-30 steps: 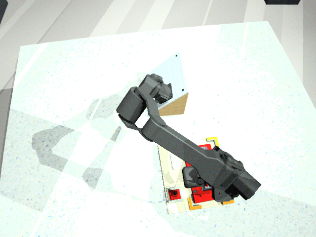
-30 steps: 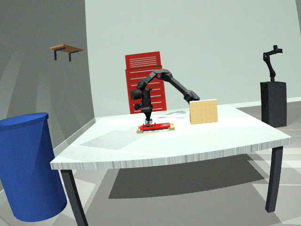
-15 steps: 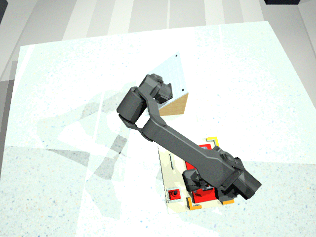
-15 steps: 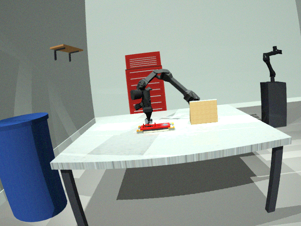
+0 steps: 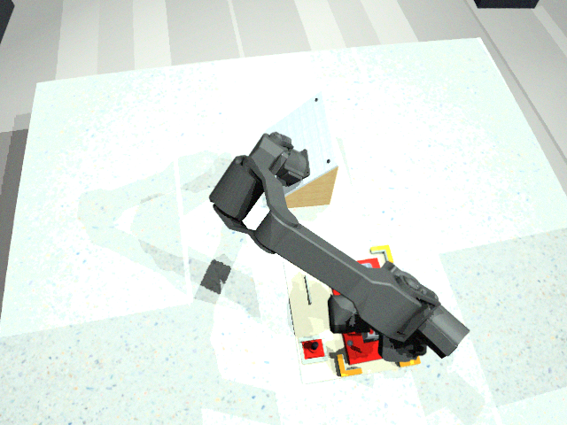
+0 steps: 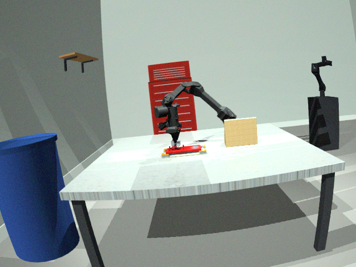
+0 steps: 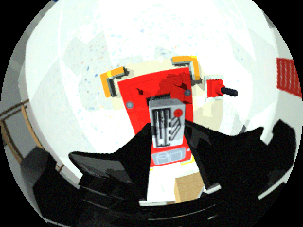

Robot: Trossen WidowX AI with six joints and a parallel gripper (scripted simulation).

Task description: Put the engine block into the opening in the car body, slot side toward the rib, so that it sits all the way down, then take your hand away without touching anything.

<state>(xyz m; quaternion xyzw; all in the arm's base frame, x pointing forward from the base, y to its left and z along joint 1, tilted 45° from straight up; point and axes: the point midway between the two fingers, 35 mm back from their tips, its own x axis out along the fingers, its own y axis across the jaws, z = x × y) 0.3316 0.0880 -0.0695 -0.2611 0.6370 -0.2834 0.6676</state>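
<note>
Now: the grey engine block 1 cm below my gripper tip.
</note>
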